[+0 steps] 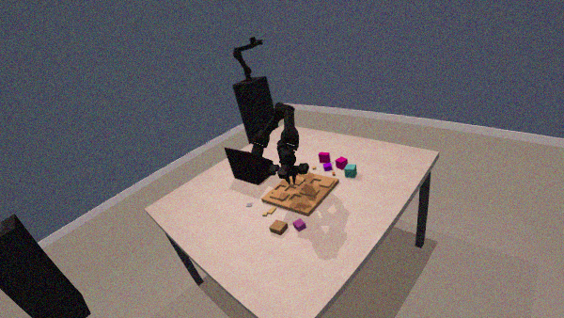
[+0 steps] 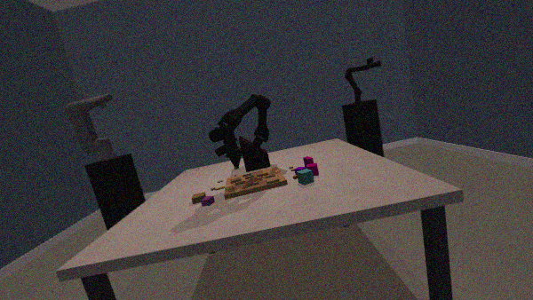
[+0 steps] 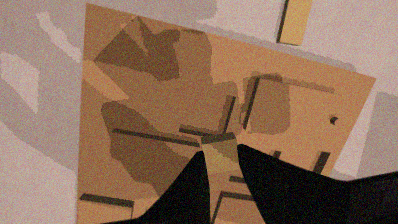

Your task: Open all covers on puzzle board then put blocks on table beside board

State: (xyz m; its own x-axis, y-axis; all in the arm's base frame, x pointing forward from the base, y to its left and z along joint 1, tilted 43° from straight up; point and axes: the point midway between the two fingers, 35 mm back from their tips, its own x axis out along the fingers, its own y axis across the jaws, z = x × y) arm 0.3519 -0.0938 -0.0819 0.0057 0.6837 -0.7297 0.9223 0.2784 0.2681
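My gripper tip is 21 cm past the tiny grey block, 13 cm to the left of it and 10 cm above it. The rest, counted from my gripper tip: small orange block 6 cm ahead, 27 cm to the left, 10 cm below; then brown block 5 cm ahead, 20 cm to the right, 9 cm below; then teal block 16 cm ahead, 30 cm to the left, 8 cm below.
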